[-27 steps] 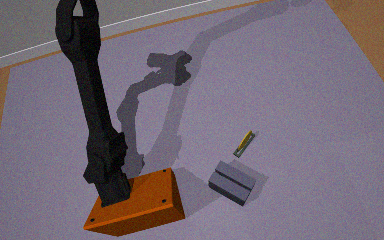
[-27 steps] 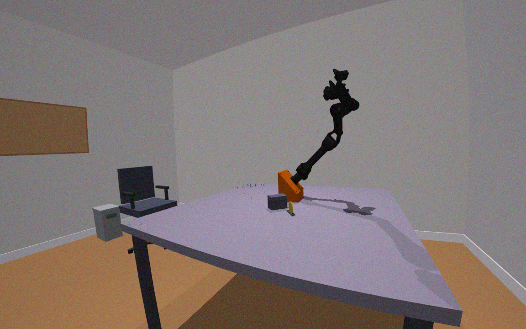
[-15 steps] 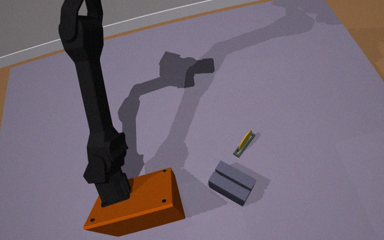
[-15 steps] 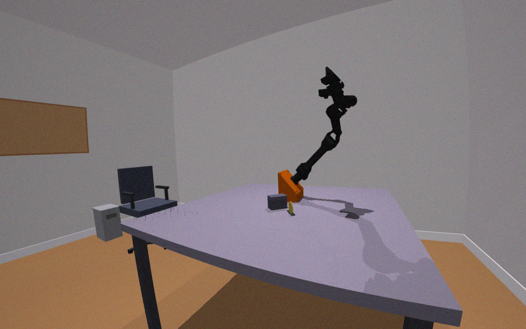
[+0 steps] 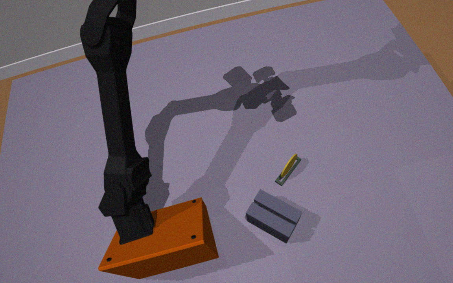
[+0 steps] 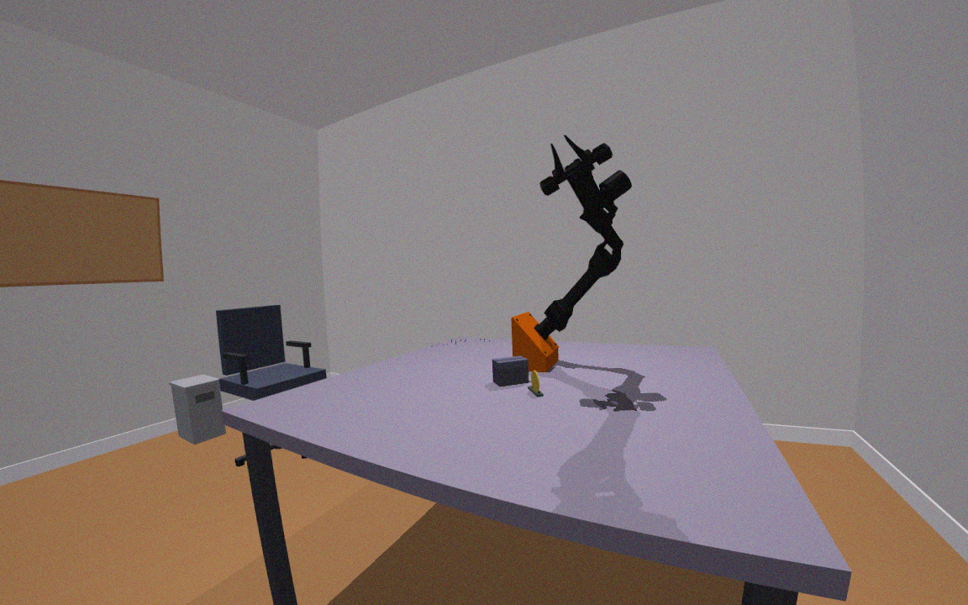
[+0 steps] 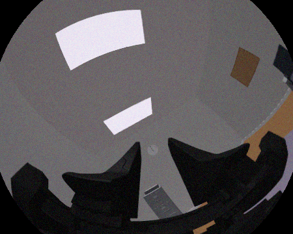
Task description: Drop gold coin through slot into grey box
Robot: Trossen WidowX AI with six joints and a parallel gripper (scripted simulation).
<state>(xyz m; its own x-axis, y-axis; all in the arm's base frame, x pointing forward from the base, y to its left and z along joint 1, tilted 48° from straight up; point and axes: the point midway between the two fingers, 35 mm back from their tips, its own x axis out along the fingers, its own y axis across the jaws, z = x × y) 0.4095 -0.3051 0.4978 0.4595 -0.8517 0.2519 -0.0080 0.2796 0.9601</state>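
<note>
The gold coin is 630 mm below my gripper tip, 130 mm behind it and 110 mm to the right of it.
</note>
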